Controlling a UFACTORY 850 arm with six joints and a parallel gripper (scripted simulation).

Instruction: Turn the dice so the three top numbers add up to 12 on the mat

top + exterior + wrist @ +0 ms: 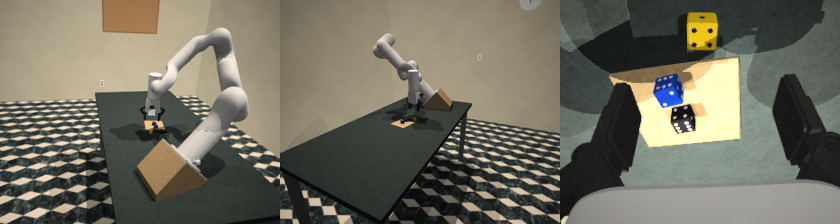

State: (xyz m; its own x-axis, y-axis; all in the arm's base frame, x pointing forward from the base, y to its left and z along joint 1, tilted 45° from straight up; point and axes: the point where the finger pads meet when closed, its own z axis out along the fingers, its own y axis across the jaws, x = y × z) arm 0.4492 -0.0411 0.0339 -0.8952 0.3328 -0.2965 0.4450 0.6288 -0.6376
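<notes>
My gripper is now 9 cm above the yellow die. Also, from my hand: tan mat (9 cm ahead, 7 cm to the right, 10 cm below); then blue die (4 cm ahead, 6 cm to the right, 9 cm below); then black die (9 cm ahead, 7 cm to the right, 9 cm below).
</notes>
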